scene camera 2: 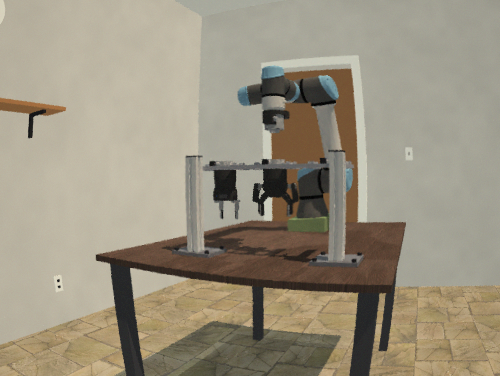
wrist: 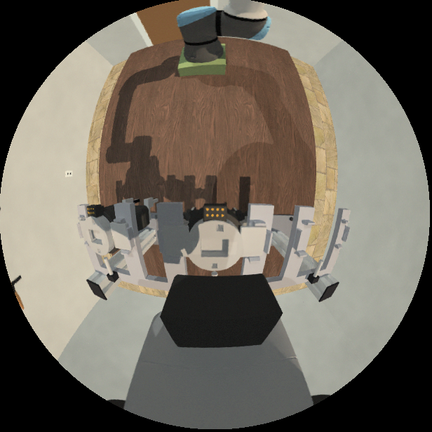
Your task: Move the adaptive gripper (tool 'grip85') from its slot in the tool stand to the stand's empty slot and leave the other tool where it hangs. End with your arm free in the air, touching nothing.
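Seen in the pictures: hand, its tool point: (scene camera 2: pixel 274 129); arm's base, origin of its link: (scene camera 2: pixel 312 216).
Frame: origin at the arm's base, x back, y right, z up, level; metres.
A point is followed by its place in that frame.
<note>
The adaptive gripper (scene camera 2: pixel 275 182) hangs in the middle slot of the tool stand (scene camera 2: pixel 194 205) @(x -0.711, y 0.291, z 0.098 m), upright, with its fingers spread and empty. In the wrist view its round pale top plate (wrist: pixel 215 261) is uncovered between two prongs. My arm's bare coupling (scene camera 2: pixel 274 124) @(x -0.645, y 0.047, z 0.347 m) is in the air above it, apart from it, and carries no gripper. The other tool, the parallel gripper (scene camera 2: pixel 225 185), hangs in the left slot with its two fingers apart. The empty slot's prong (wrist: pixel 301 240) shows at the right in the wrist view; the right post partly hides that slot in the scene view.
The stand's right post (scene camera 2: pixel 337 210) @(x -0.779, y -0.153, z 0.090 m) rises at the right end of its rail. The dark wooden table (scene camera 2: pixel 370 250) @(x -0.571, y -0.263, z -0.063 m) (wrist: pixel 200 115) carries the stand. My arm's base stands on a green block (scene camera 2: pixel 302 225) @(x -0.088, y 0.037, z -0.034 m) (wrist: pixel 200 69) behind the stand. A wall shelf (scene camera 2: pixel 30 105) is at the far left.
</note>
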